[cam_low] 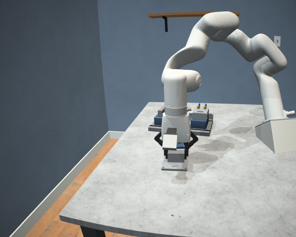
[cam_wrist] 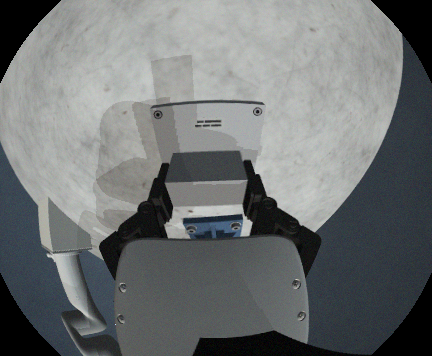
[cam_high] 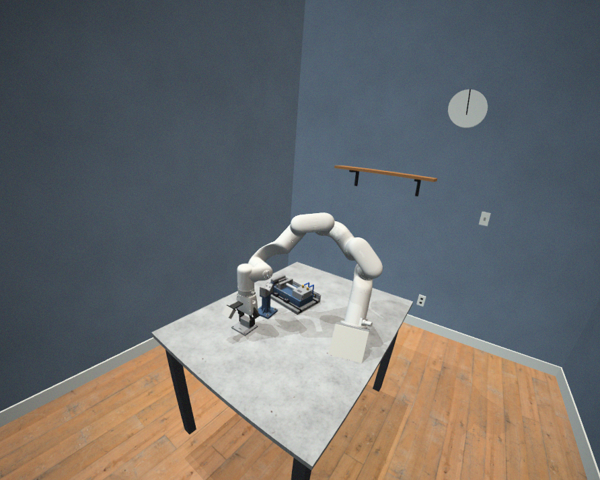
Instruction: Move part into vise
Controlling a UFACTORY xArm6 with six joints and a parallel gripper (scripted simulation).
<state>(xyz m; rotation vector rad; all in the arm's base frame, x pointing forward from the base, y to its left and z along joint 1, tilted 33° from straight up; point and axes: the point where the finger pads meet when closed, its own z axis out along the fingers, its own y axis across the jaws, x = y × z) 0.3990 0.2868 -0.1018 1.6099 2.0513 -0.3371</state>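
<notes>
Now: hand 3 cm above the infeed plate and 1 cm to the right of it. The rest, counted from my hand: work stop post (28 cm to the right, 13 cm ahead, 2 cm above); part (1 cm to the right, 1 cm below); work stop (30 cm to the right, 13 cm ahead, 5 cm above).
</notes>
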